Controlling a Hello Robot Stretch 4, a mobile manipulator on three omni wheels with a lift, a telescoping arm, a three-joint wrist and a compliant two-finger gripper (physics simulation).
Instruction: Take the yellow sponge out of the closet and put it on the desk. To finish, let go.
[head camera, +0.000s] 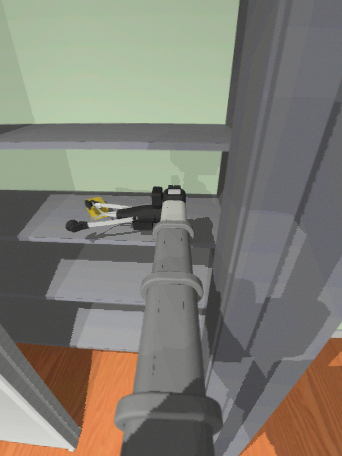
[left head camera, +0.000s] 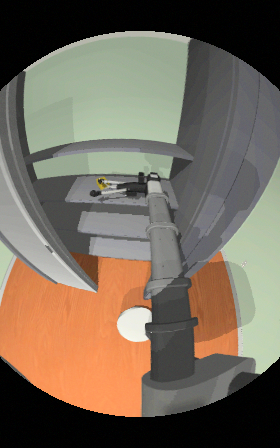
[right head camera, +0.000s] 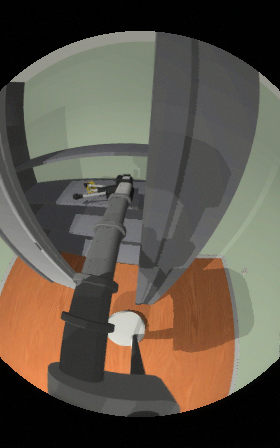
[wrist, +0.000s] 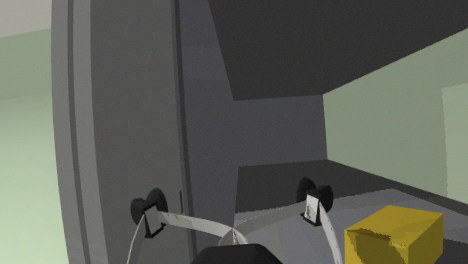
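Pixels of known places: gripper, fingertip midpoint: (head camera: 76, 214) (left head camera: 93, 186) (right head camera: 78, 190) (wrist: 232, 199); robot's base, origin of the base link: (left head camera: 135, 323) (right head camera: 125, 327).
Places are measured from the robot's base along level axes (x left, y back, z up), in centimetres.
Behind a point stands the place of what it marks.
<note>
The yellow sponge (head camera: 92, 212) {x 30.3, y -78.4, z 114.9 cm} (left head camera: 103, 186) {x 28.6, y -79.3, z 113.4 cm} (right head camera: 91, 190) {x 28.2, y -79.9, z 112.8 cm} (wrist: 395, 222) {x 30.5, y -83.7, z 116.0 cm} is a small block on a middle shelf (head camera: 45, 215) {x 51.0, y -81.5, z 111.6 cm} (wrist: 290, 240) {x 39.5, y -74.4, z 111.6 cm} of the closet (head camera: 280, 150) {x -10.1, y -30.6, z 147.9 cm}. My gripper (head camera: 83, 215) {x 30.7, y -67.2, z 120.2 cm} (left head camera: 98, 187) {x 30.7, y -67.2, z 120.2 cm} (right head camera: 82, 191) {x 30.7, y -67.2, z 120.2 cm} (wrist: 232, 199) {x 30.7, y -67.2, z 120.2 cm} is open, its fingers wide apart, and reaches in over that shelf. In the head views its farther finger crosses in front of the sponge and hides part of it. In the wrist view the sponge lies outside the fingers, right of and lower than the right fingertip. The desk does not show.
An upper shelf (head camera: 115, 136) {x 16.9, y -73.5, z 142.0 cm} runs above the gripper, and lower shelves lie below it. The closet's right side stands close beside my arm (head camera: 172, 320) {x -0.2, y -23.5, z 131.7 cm}. An open door (head camera: 25, 415) {x 56.6, y -35.8, z 48.3 cm} (left head camera: 40, 240) {x 55.5, y -36.0, z 108.5 cm} stands at the left. A white round disc (left head camera: 134, 324) {x 2.3, y 0.3, z 18.7 cm} (right head camera: 125, 327) {x -1.0, y -0.9, z 18.7 cm} is on the floor.
</note>
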